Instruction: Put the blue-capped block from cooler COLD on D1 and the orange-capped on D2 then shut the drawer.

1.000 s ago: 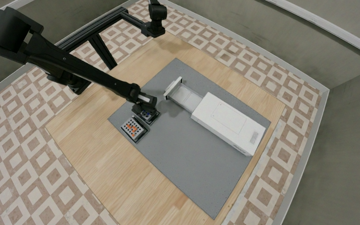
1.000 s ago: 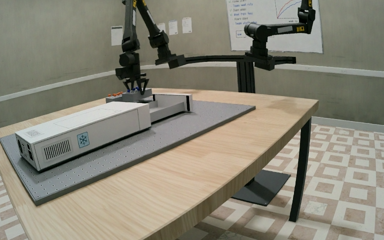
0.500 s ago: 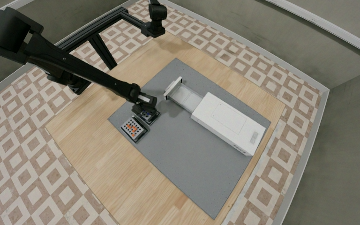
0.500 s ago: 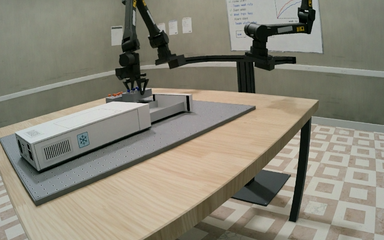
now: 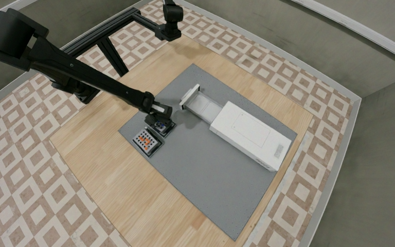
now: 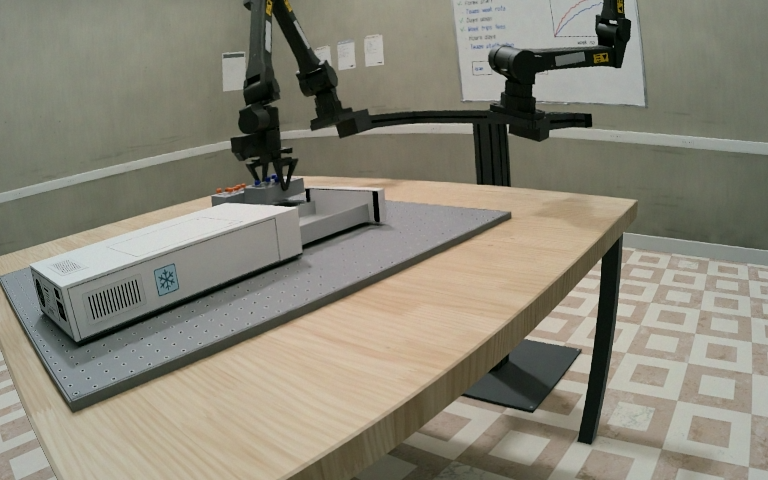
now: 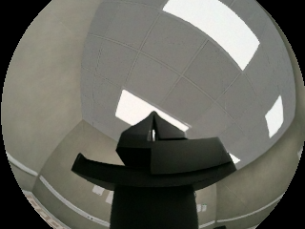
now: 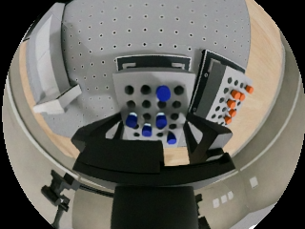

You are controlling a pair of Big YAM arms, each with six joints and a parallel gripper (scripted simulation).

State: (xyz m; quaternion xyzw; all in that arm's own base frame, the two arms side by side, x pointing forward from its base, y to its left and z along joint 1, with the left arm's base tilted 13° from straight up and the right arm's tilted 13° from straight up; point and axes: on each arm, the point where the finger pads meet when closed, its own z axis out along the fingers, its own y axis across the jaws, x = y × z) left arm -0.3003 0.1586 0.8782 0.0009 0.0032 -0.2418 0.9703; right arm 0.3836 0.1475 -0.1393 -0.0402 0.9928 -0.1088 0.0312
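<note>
Now: right hand 6 cm above the dark deck slot D1. The rest, counted from my right hand: dark deck slot D2 (2 cm ahead, 14 cm to the right, 6 cm below); white cooler (28 cm ahead, 29 cm to the left, 2 cm below).
</note>
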